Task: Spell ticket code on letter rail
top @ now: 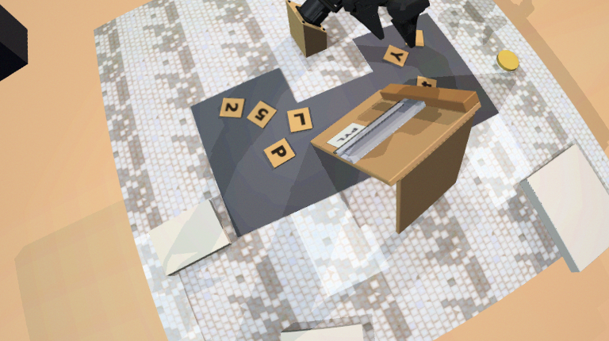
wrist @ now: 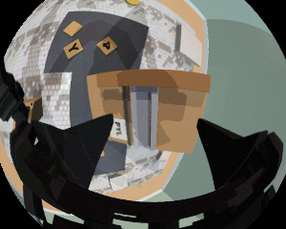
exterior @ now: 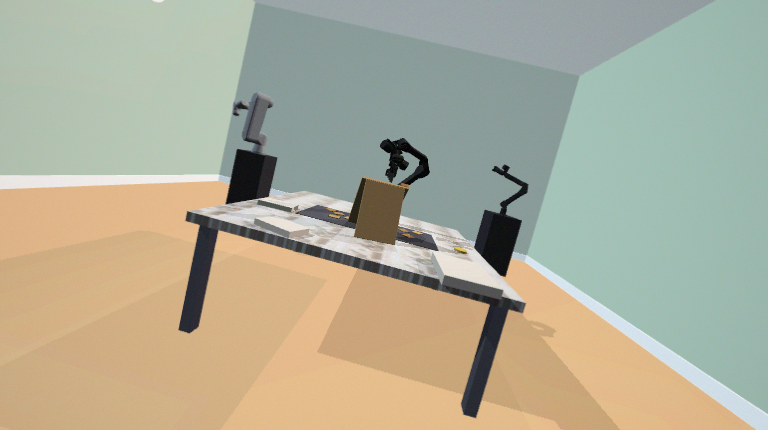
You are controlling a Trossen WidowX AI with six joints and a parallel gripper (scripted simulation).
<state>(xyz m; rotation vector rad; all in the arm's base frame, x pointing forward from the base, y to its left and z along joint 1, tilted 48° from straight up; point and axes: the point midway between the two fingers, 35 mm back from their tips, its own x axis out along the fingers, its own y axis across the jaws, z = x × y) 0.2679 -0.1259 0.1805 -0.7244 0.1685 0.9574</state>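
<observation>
Now: the P tile 10 mm behind my gripper tip, 270 mm to the right of it and 300 mm below it. From my gripper tip the other things lie so: white ticket (50 mm ahead, 120 mm to the right, 210 mm below); 4 tile (160 mm to the left, 300 mm below); dark mat (80 mm behind, 60 mm to the right, 300 mm below).
</observation>
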